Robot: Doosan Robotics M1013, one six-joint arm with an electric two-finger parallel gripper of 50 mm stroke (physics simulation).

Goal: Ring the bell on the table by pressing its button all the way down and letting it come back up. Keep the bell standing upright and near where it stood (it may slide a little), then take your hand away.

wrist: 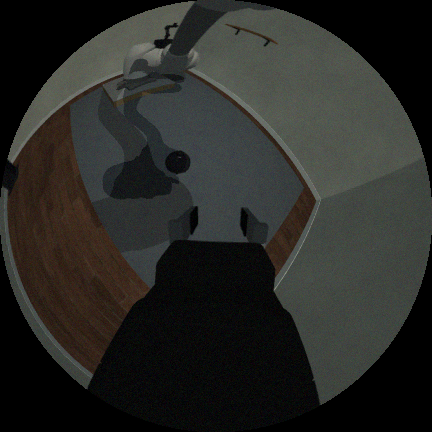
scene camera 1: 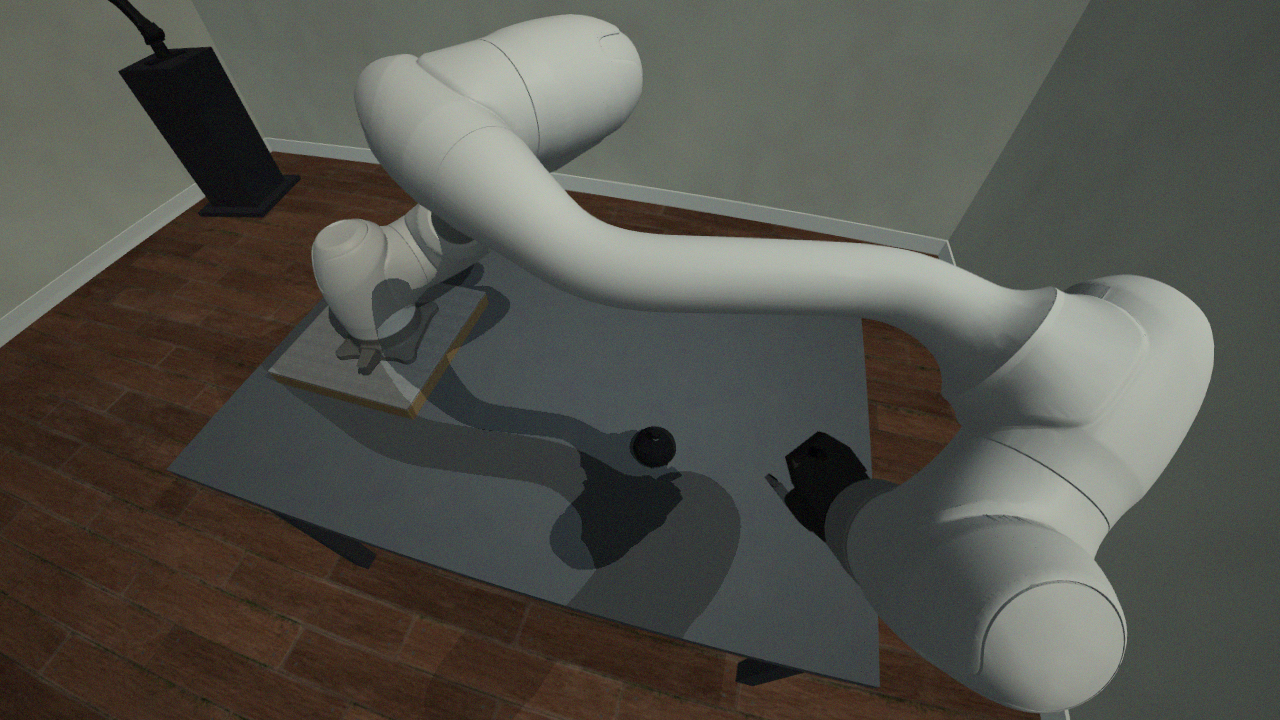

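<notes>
A small round black bell stands upright on the grey-blue table, at the edge of the arm's dark shadow. Its button is too dark to make out clearly. My black gripper is open, with a gap between its two fingers and nothing between them. It is above the table and apart from the bell, to the bell's right in the scene view. In the wrist view the bell shows beyond the fingertips, up and to the left.
The arm's base stands on a pale board at the table's far left. A black pedestal stands on the floor behind. A wall rail shows in the wrist view. The arm's shadow lies across the table beside the bell.
</notes>
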